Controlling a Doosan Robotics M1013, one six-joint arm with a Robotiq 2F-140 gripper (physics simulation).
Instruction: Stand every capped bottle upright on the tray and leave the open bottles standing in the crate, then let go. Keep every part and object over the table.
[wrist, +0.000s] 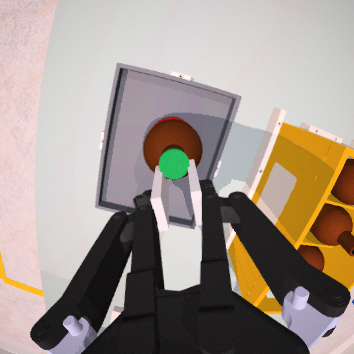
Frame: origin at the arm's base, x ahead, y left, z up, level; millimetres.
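Seen in the pictures: gripper, fingertip midpoint: (176, 175).
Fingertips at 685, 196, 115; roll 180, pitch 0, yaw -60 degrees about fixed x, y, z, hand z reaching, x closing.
Observation:
A point is followed by its place in that frame, as x, y, z.
A brown bottle (170, 140) @[714, 213, 97] with a green cap (174, 164) @[703, 205, 135] is held at its top by my gripper (176, 175) @[685, 196, 115], which is shut on it. The bottle is roughly upright, over the grey tray (109, 145) @[644, 300, -28]; its base is hidden, so I cannot tell whether it touches the tray floor. A bit of red shows at the bottle's far edge. The yellow crate (305, 200) @[707, 38, 121] is at the right, partly out of view. Brown bottles stand in its compartments: one (346, 182) @[744, -60, 77] at the upper right, one with an open neck (331, 225) @[671, -79, 83] below it, and one (312, 257) @[600, -93, 81] partly hidden by the gripper.
The pale table (150, 30) @[841, 290, -33] surrounds the tray. A white rail (267, 150) @[730, 48, -3] runs along the crate's left side, between crate and tray. Small white brackets (181, 76) @[788, 221, -18] sit at the tray's outer sides. The table's left edge curves down beside the pinkish floor (20, 125).

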